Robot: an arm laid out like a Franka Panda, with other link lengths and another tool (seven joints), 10 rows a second.
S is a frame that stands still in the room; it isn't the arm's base.
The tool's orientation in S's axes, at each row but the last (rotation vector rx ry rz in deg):
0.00 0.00 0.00
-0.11 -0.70 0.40
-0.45 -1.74 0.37
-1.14 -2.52 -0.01
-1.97 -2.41 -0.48
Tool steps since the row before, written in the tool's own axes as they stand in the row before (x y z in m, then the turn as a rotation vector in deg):
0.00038 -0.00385 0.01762 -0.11 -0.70 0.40
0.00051 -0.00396 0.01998 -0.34 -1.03 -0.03
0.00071 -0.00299 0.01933 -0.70 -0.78 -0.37
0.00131 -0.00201 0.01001 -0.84 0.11 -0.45
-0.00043 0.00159 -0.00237 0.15 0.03 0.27
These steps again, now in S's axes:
0.00038 -0.00385 0.01762 -0.11 -0.70 0.40
0.00029 -0.00392 0.01999 -0.33 -1.03 -0.03
0.00014 -0.00284 0.01937 -0.68 -0.79 -0.38
0.00087 -0.00181 0.01010 -0.82 0.10 -0.49
-0.00032 0.00151 -0.00244 0.14 0.04 0.27

